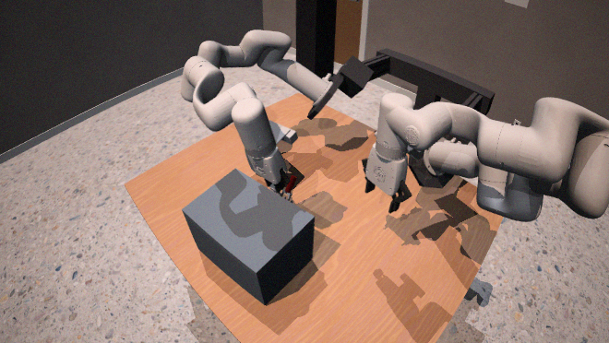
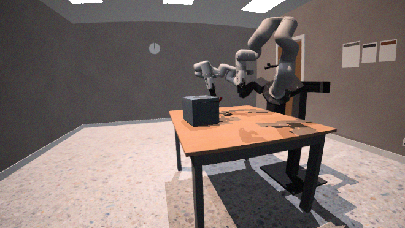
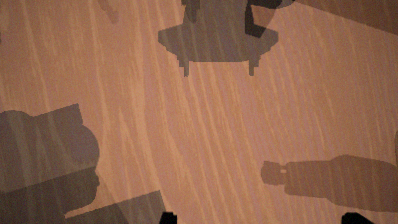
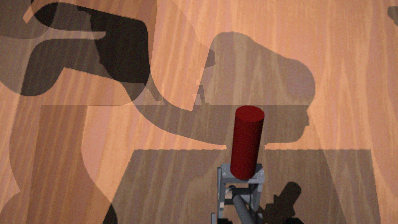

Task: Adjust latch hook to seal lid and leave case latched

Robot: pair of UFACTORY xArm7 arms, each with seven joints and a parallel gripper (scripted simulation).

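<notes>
Right now the cross barrel is 12 cm below my right hand and 3 cm behind it.
</notes>
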